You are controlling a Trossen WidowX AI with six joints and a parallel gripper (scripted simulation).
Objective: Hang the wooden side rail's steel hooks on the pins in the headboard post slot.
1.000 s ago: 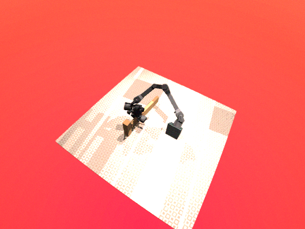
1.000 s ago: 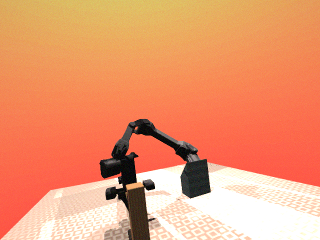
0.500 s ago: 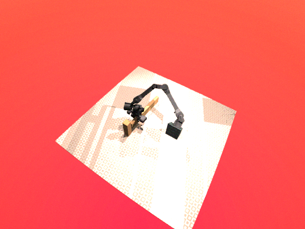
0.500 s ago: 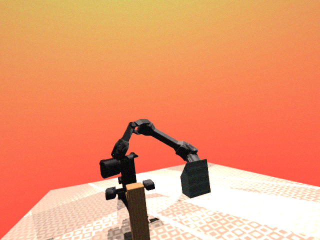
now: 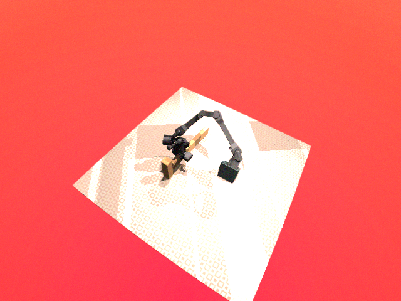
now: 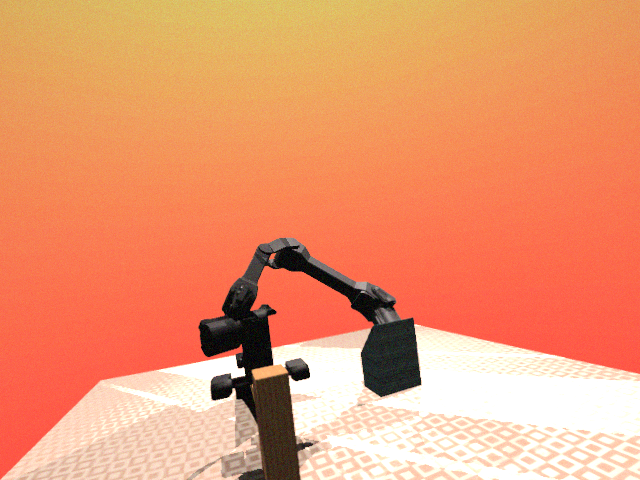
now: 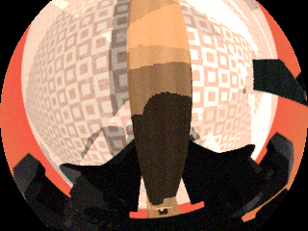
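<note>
The wooden headboard post is 1 cm ahead of my gripper tip, 13 cm to the left of it and 4 cm above it.
</note>
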